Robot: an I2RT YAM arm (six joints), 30 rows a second.
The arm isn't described. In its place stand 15 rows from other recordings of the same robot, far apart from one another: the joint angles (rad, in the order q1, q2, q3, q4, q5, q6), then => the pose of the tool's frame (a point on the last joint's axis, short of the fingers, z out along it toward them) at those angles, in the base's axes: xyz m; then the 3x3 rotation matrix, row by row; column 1 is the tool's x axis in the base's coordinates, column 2 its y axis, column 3 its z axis.
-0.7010, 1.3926, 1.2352, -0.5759, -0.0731, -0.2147 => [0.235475 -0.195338 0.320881], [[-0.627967 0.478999 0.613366], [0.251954 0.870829 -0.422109], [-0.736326 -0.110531 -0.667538]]
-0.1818, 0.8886, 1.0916, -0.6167, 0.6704, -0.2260 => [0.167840 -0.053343 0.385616], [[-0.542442 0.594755 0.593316], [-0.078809 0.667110 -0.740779], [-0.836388 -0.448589 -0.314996]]
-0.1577, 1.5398, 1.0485, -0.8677, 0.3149, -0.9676 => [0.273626 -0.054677 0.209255], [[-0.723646 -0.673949 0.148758], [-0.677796 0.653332 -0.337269], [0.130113 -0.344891 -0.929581]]
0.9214, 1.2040, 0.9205, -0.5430, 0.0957, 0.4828 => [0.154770 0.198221 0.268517], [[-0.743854 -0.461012 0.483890], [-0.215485 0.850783 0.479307], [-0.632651 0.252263 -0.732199]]
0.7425, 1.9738, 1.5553, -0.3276, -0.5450, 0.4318 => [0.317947 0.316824 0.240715], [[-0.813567 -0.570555 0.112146], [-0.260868 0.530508 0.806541], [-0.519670 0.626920 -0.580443]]
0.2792, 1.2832, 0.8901, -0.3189, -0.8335, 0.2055 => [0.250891 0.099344 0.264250], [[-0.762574 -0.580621 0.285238], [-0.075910 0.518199 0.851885], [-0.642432 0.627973 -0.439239]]
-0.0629, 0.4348, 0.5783, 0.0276, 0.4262, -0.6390 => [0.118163 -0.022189 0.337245], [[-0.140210 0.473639 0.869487], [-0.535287 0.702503 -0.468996], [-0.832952 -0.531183 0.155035]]
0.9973, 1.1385, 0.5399, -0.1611, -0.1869, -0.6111 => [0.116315 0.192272 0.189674], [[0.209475 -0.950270 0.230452], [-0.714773 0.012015 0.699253], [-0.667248 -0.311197 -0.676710]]
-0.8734, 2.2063, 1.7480, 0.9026, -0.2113, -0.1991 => [0.340458 -0.394722 0.318144], [[0.146410 0.670047 0.727737], [-0.475868 0.692658 -0.542010], [-0.867245 -0.266951 0.420266]]
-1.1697, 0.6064, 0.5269, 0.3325, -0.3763, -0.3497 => [0.072857 -0.138289 0.331122], [[-0.153949 0.707378 0.689867], [-0.453126 0.569901 -0.685485], [-0.878053 -0.418126 0.232796]]
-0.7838, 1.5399, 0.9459, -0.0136, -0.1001, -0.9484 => [0.242105 -0.236309 0.227508], [[-0.759229 0.047123 0.649116], [-0.384645 0.772055 -0.505943], [-0.524995 -0.633806 -0.568041]]
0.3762, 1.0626, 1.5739, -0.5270, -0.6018, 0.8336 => [0.159241 0.084572 0.514723], [[-0.623805 -0.546669 0.558588], [0.409766 0.379842 0.829344], [-0.665552 0.746239 -0.012941]]
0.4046, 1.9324, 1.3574, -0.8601, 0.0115, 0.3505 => [0.337029 0.143879 0.168951], [[-0.990100 -0.055608 0.128876], [-0.050486 0.997812 0.042678], [-0.130968 0.035750 -0.990742]]
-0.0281, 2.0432, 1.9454, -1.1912, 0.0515, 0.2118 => [0.420062 -0.013640 0.279146], [[-0.929816 0.243270 0.276157], [0.236159 0.969906 -0.059260], [-0.282262 0.010116 -0.959284]]
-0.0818, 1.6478, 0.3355, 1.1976, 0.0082, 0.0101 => [0.268896 -0.022338 0.142654], [[-0.113153 0.090972 0.989404], [0.019410 0.995812 -0.089342], [-0.993388 0.009095 -0.114445]]
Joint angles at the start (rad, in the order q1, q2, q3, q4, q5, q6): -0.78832, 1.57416, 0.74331, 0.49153, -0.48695, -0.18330
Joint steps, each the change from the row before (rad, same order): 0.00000, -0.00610, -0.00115, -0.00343, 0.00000, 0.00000; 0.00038, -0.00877, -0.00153, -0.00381, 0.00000, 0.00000; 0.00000, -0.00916, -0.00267, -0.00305, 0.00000, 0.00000; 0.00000, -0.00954, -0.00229, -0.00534, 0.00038, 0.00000; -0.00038, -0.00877, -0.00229, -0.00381, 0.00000, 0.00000; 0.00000, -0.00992, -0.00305, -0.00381, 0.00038, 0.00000; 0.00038, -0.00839, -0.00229, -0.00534, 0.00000, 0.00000; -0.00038, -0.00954, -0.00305, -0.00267, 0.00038, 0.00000; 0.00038, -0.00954, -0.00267, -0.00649, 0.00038, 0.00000; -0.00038, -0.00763, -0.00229, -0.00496, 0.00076, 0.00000; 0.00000, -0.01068, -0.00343, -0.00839, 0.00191, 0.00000; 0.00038, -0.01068, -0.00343, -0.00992, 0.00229, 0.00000; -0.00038, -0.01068, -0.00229, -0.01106, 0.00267, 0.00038; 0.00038, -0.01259, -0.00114, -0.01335, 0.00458, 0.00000; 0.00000, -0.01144, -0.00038, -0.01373, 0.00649, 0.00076; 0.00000, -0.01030, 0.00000, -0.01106, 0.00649, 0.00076
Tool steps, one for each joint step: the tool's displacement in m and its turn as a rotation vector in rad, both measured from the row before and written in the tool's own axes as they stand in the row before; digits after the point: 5 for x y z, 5 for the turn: -0.00092, 0.00041, -0.00107, 0.00024, -0.00132, -0.00071; -0.00149, 0.00066, -0.00148, 0.00019, -0.00299, -0.00172; -0.00126, 0.00066, -0.00166, 0.00055, -0.00299, -0.00161; -0.00124, 0.00067, -0.00171, 0.00068, -0.00159, -0.00089; -0.00117, 0.00052, -0.00163, 0.00079, -0.00231, -0.00114; -0.00122, 0.00074, -0.00181, 0.00087, -0.00259, -0.00143; -0.00092, 0.00076, -0.00147, -0.00024, -0.00067, -0.00046; -0.00119, 0.00059, -0.00180, 0.00135, -0.00324, -0.00168; -0.00094, 0.00085, -0.00168, 0.00007, -0.00027, -0.00028; -0.00068, 0.00048, -0.00144, 0.00117, -0.00018, -0.00007; -0.00072, 0.00085, -0.00196, 0.00169, 0.00134, 0.00053; -0.00055, 0.00097, -0.00192, 0.00146, 0.00273, 0.00113; -0.00075, 0.00067, -0.00197, 0.00256, 0.00283, 0.00172; -0.00138, 0.00086, -0.00217, 0.00383, 0.00248, 0.00076; -0.00126, 0.00058, -0.00201, 0.00595, 0.00352, 0.00197; -0.00135, 0.00045, -0.00182, 0.00626, 0.00184, 0.00110
